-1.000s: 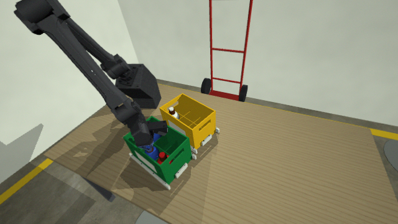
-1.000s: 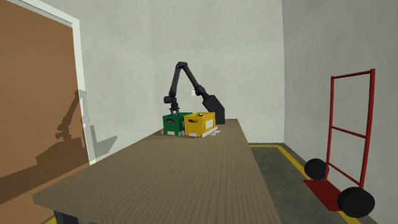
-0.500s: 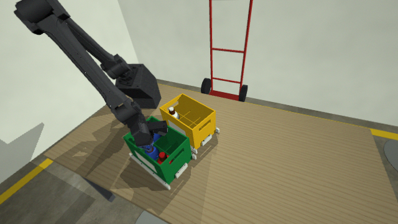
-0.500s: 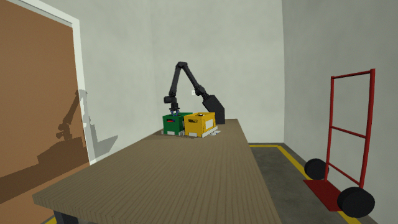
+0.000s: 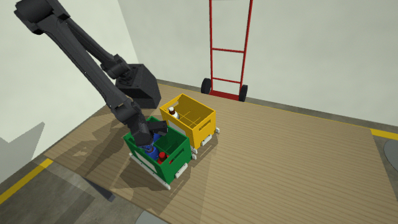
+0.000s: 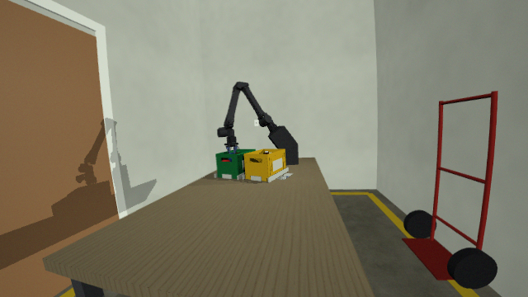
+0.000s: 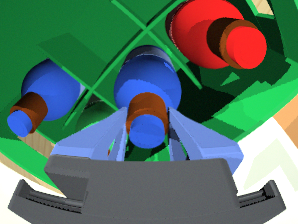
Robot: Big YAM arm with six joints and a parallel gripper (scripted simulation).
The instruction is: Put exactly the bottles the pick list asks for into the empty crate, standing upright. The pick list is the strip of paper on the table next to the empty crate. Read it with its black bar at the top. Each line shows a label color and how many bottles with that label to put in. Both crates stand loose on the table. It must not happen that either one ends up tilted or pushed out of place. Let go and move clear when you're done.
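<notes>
Now: hand 2 cm short of the green crate, 4 cm to the right of it and 6 cm above it. Also, from my hand: white-labelled bottle (1 cm behind, 27 cm to the left, 6 cm below); then red-label bottle (8 cm ahead, 3 cm to the right, 6 cm below); then green-label bottle (8 cm behind, 3 cm to the left, 6 cm below).
</notes>
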